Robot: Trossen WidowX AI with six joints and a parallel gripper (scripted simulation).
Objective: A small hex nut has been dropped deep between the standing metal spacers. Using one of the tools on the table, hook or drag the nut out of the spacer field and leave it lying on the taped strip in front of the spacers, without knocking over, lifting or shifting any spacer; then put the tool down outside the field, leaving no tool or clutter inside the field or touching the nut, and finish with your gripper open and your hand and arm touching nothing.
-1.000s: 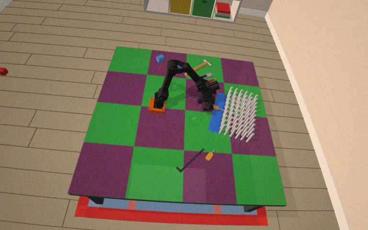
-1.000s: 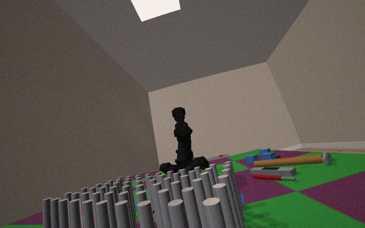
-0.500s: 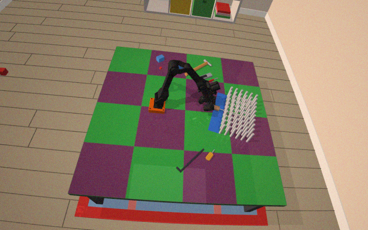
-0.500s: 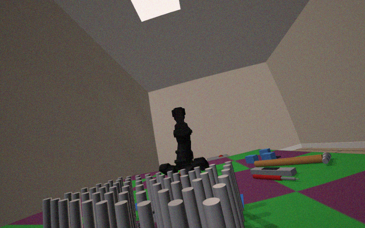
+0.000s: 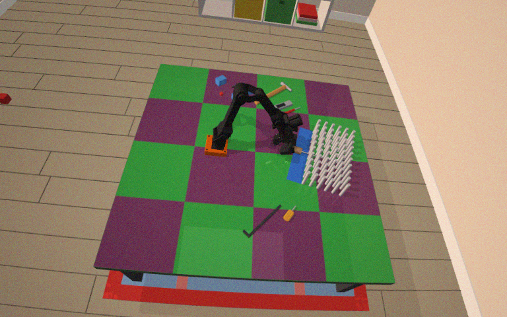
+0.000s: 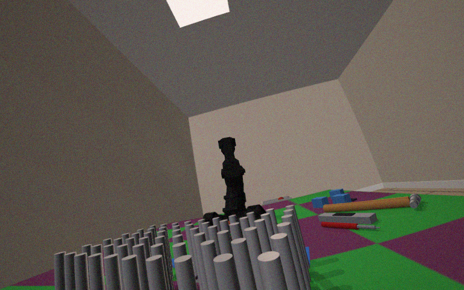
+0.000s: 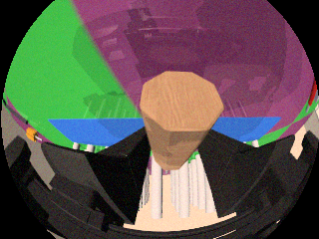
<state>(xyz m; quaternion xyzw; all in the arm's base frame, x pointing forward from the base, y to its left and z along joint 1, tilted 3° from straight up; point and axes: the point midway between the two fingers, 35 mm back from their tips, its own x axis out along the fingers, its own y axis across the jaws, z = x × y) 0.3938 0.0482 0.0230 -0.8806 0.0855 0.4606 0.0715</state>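
Now: gripper tip 4 cm short of the blue taped strip, 1 cm to the left of it and 1 cm above it. Round my gripper tip: grey block (32 cm to the left, 8 cm behind); hex nut (20 cm ahead, 5 cm to the right, 1 cm below); red screwdriver (32 cm to the left, 1 cm below).
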